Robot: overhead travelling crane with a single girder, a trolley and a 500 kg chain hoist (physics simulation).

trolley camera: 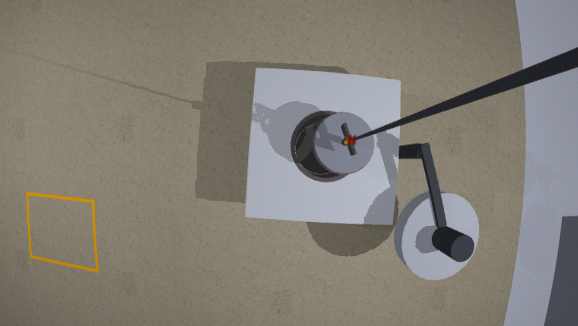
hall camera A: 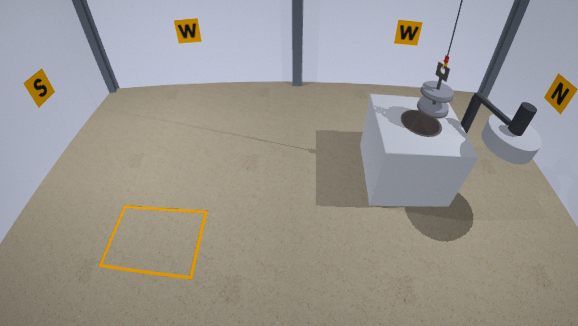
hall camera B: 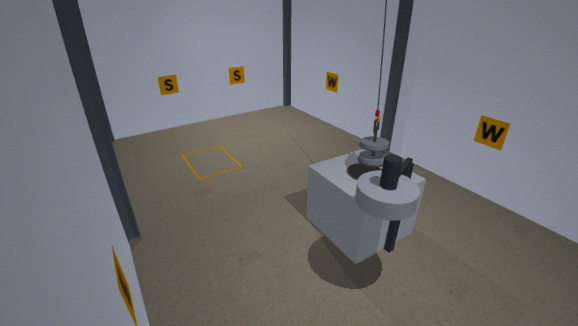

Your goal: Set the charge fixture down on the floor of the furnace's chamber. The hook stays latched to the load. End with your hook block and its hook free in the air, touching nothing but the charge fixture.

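Observation:
The charge fixture (hall camera A: 437, 92) (hall camera B: 374, 144) (trolley camera: 335, 162), two grey discs on a stem with a holed plate on top, hangs upright in the air. My hook (hall camera A: 444, 65) (hall camera B: 377, 119) (trolley camera: 347, 141) is latched in its top plate. The furnace (hall camera A: 422, 175) (hall camera B: 332, 215) (trolley camera: 280, 200) is a white block with a round chamber opening (hall camera A: 421, 123) (hall camera B: 357, 171) (trolley camera: 307, 155) in its top. The fixture's lower disc is above the furnace top. In the trolley view the fixture covers the opening's right part and reaches past its right rim. The chamber floor is hidden.
The round lid (hall camera A: 507, 142) (hall camera B: 387, 202) (trolley camera: 462, 212) is swung aside on a dark arm (hall camera A: 492, 108) (trolley camera: 434, 185) at the furnace's north side. An orange floor outline (hall camera A: 165, 209) (hall camera B: 191, 166) (trolley camera: 95, 235) lies away toward the south.

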